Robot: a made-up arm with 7 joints. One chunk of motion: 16 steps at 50 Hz.
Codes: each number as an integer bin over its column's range. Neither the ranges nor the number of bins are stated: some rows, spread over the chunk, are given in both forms.
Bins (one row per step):
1: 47 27 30 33 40 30 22
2: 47 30 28 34 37 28 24
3: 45 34 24 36 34 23 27
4: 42 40 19 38 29 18 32
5: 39 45 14 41 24 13 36
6: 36 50 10 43 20 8 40
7: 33 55 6 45 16 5 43
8: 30 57 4 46 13 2 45
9: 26 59 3 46 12 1 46
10: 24 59 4 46 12 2 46
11: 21 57 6 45 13 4 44
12: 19 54 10 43 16 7 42
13: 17 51 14 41 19 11 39
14: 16 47 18 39 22 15 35
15: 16 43 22 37 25 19 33
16: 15 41 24 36 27 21 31
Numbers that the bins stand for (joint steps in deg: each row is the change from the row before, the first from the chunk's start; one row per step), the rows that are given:
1: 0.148 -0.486 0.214 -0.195 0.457 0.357 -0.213
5: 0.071 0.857 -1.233 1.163 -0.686 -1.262 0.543
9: -0.052 1.902 -2.229 2.013 -1.543 -2.405 1.083
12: -0.119 1.529 -1.595 1.503 -1.257 -1.833 0.867
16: -0.157 0.559 -0.329 0.314 -0.471 -0.500 0.273
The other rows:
2: 0.148 -0.262 0.033 -0.025 0.243 0.167 -0.105
3: 0.129 0.037 -0.329 0.314 0.029 -0.310 0.057
4: 0.100 0.484 -0.781 0.654 -0.329 -0.786 0.327
6: 0.043 1.230 -1.595 1.503 -0.971 -1.738 0.759
7: 0.014 1.603 -1.957 1.843 -1.257 -2.024 0.921
8: -0.014 1.752 -2.138 2.013 -1.471 -2.310 1.029
10: -0.071 1.902 -2.138 2.013 -1.543 -2.310 1.083
11: -0.100 1.752 -1.957 1.843 -1.471 -2.119 0.975
13: -0.138 1.305 -1.233 1.163 -1.043 -1.452 0.705
14: -0.148 1.006 -0.871 0.824 -0.829 -1.071 0.489
15: -0.148 0.708 -0.510 0.484 -0.614 -0.690 0.381

